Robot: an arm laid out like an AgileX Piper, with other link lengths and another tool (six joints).
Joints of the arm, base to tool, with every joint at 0 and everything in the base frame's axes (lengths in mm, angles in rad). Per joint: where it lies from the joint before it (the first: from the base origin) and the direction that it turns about. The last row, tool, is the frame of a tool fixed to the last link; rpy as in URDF.
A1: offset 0 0 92.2 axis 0 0 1
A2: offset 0 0 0 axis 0 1 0
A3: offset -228.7 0 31.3 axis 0 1 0
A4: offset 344.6 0 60.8 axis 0.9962 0 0.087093
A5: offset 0 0 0 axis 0 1 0
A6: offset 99.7 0 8.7 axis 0.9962 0 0.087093
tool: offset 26 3 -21.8 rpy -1.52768 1.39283 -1.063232
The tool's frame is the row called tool.
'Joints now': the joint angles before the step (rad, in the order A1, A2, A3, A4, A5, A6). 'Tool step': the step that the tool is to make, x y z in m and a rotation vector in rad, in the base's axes. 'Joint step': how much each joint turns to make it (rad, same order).
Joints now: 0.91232, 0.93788, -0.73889, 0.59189, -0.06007, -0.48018
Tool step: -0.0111, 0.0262, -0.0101, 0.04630, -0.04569, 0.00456
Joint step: 0.09678, 0.07216, 0.00076, 0.00446, -0.16551, -0.00165
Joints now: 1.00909, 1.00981, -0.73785, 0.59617, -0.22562, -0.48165
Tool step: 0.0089, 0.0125, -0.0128, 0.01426, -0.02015, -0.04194
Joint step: 0.01686, 0.08614, -0.01939, -0.00011, -0.10744, 0.00354
